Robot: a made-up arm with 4 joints. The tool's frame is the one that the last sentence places. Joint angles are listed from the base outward.
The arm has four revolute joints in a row. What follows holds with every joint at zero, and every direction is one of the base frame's. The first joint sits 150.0 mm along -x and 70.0 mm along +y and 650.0 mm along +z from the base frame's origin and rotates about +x. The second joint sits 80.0 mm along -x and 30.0 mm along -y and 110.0 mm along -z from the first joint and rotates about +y. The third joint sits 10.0 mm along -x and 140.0 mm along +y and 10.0 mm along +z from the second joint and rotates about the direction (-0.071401, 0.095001, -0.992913). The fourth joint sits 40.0 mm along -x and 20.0 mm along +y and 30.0 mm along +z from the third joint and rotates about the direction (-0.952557, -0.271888, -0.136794). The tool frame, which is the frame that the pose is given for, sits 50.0 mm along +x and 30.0 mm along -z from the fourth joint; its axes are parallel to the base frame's.
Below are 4 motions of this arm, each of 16 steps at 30 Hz.
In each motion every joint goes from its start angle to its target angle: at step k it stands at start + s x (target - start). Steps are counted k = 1, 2, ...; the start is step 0. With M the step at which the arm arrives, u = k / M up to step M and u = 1 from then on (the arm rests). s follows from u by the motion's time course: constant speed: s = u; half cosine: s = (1 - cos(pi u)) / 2; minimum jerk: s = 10 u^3 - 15 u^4 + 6 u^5.
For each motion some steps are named. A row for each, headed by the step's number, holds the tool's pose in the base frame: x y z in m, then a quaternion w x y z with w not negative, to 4 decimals.
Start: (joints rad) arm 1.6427 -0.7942 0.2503 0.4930
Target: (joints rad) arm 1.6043 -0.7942 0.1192 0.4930
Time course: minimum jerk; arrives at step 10
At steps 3, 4, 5, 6, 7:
3: -0.2419 0.1555 0.7676 0.7229 0.5184 -0.1079 -0.4438
4: -0.2419 0.1562 0.7674 0.7264 0.5146 -0.1183 -0.4399
5: -0.2420 0.1570 0.7671 0.7304 0.5100 -0.1306 -0.4351
6: -0.2421 0.1578 0.7668 0.7343 0.5053 -0.1428 -0.4302
7: -0.2422 0.1586 0.7665 0.7375 0.5012 -0.1531 -0.4260

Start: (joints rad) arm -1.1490 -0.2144 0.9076 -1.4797
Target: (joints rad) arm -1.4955 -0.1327 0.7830 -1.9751
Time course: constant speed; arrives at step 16
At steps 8, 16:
8: -0.1979 0.0408 0.4751 0.9614 0.1955 -0.1917 -0.0283
16: -0.2011 0.0195 0.4791 0.9664 0.2186 -0.1347 0.0102

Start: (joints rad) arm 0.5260 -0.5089 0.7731 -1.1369
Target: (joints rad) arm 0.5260 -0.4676 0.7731 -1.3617
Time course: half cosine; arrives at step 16
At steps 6, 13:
6: -0.2106 0.2458 0.6579 0.5907 0.7660 -0.1848 -0.1737
13: -0.2105 0.2468 0.6627 0.5475 0.8037 -0.1809 -0.1468

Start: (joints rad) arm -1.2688 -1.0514 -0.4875 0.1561
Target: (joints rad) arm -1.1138 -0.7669 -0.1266 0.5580
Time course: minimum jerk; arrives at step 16
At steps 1, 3, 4, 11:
1: -0.2452 0.0037 0.4952 0.5591 -0.6057 -0.3339 0.4572
3: -0.2451 0.0055 0.4956 0.5629 -0.6071 -0.3410 0.4454
4: -0.2450 0.0077 0.4960 0.5671 -0.6089 -0.3490 0.4312
11: -0.2442 0.0326 0.5042 0.5984 -0.6455 -0.4164 0.2279

